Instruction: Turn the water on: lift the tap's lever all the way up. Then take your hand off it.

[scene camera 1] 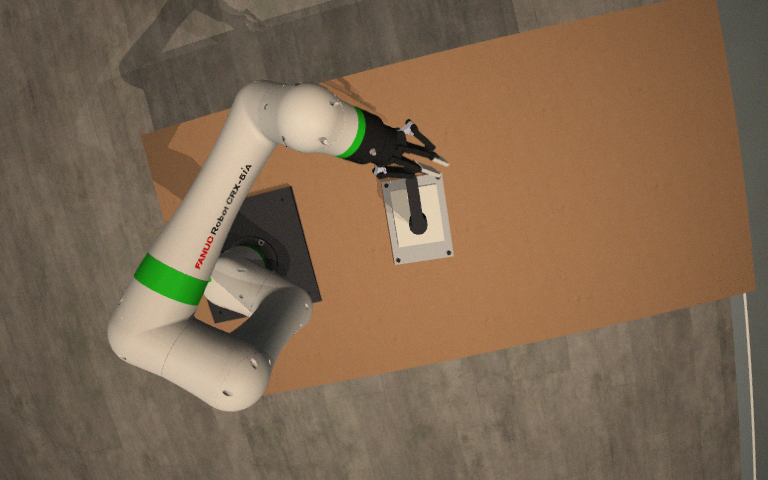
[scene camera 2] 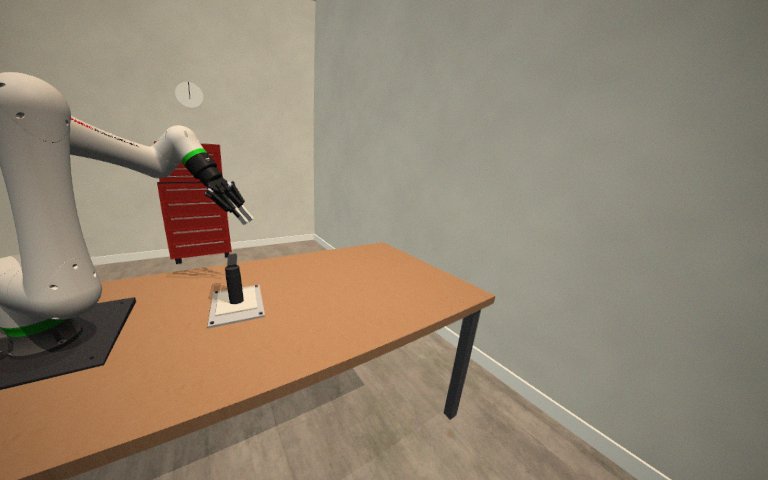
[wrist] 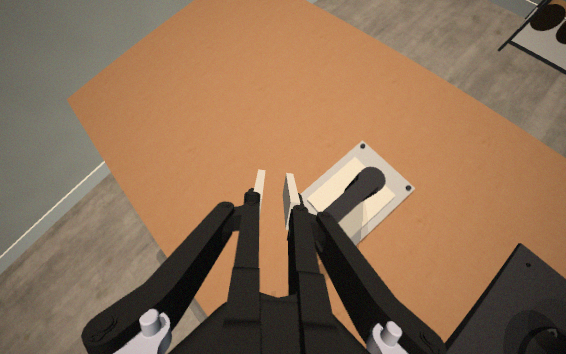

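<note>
The tap is a dark upright column on a pale mounting plate. A dark bar-shaped lever reaches from the column's top toward the table's far side; its exact tilt is hard to tell. In the wrist view the right finger hides its outer end. My gripper is nearly shut, with a narrow gap and nothing between its pale finger pads. It hangs well above the tap, apart from the lever, with its fingers slanting downward.
The plate lies on the brown table. The robot's dark base plate is to one side of the tap. A red drawer cabinet stands behind the table, and a grey wall rises beyond its end.
</note>
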